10 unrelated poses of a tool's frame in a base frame.
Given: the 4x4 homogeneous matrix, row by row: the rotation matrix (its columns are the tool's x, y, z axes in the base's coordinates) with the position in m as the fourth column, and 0 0 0 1 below. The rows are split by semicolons.
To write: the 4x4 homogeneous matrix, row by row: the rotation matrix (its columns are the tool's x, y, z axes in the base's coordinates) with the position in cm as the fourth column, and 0 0 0 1 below. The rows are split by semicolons. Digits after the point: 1 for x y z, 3 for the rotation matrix.
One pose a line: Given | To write
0.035 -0.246 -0.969 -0.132; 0.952 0.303 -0.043 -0.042; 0.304 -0.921 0.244 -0.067; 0 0 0 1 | 0.035 -0.246 -0.969 -13.2; 0.952 0.303 -0.043 -4.2; 0.304 -0.921 0.244 -6.7; 0 0 0 1
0.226 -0.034 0.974 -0.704; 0.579 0.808 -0.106 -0.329; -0.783 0.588 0.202 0.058; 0 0 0 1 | 0.226 -0.034 0.974 -70.4; 0.579 0.808 -0.106 -32.9; -0.783 0.588 0.202 5.8; 0 0 0 1
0.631 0.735 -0.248 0.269; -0.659 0.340 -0.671 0.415; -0.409 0.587 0.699 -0.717; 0 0 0 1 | 0.631 0.735 -0.248 26.9; -0.659 0.340 -0.671 41.5; -0.409 0.587 0.699 -71.7; 0 0 0 1
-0.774 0.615 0.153 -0.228; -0.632 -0.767 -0.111 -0.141; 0.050 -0.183 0.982 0.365; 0 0 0 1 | -0.774 0.615 0.153 -22.8; -0.632 -0.767 -0.111 -14.1; 0.050 -0.183 0.982 36.5; 0 0 0 1
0.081 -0.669 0.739 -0.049; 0.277 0.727 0.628 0.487; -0.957 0.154 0.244 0.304; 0 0 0 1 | 0.081 -0.669 0.739 -4.9; 0.277 0.727 0.628 48.7; -0.957 0.154 0.244 30.4; 0 0 0 1
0.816 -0.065 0.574 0.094; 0.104 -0.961 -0.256 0.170; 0.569 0.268 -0.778 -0.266; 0 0 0 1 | 0.816 -0.065 0.574 9.4; 0.104 -0.961 -0.256 17.0; 0.569 0.268 -0.778 -26.6; 0 0 0 1
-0.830 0.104 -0.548 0.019; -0.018 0.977 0.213 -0.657; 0.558 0.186 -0.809 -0.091; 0 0 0 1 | -0.830 0.104 -0.548 1.9; -0.018 0.977 0.213 -65.7; 0.558 0.186 -0.809 -9.1; 0 0 0 1
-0.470 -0.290 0.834 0.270; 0.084 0.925 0.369 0.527; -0.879 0.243 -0.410 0.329; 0 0 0 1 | -0.470 -0.290 0.834 27.0; 0.084 0.925 0.369 52.7; -0.879 0.243 -0.410 32.9; 0 0 0 1
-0.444 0.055 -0.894 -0.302; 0.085 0.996 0.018 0.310; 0.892 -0.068 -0.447 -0.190; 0 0 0 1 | -0.444 0.055 -0.894 -30.2; 0.085 0.996 0.018 31.0; 0.892 -0.068 -0.447 -19.0; 0 0 0 1
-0.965 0.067 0.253 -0.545; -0.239 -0.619 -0.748 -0.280; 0.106 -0.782 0.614 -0.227; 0 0 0 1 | -0.965 0.067 0.253 -54.5; -0.239 -0.619 -0.748 -28.0; 0.106 -0.782 0.614 -22.7; 0 0 0 1
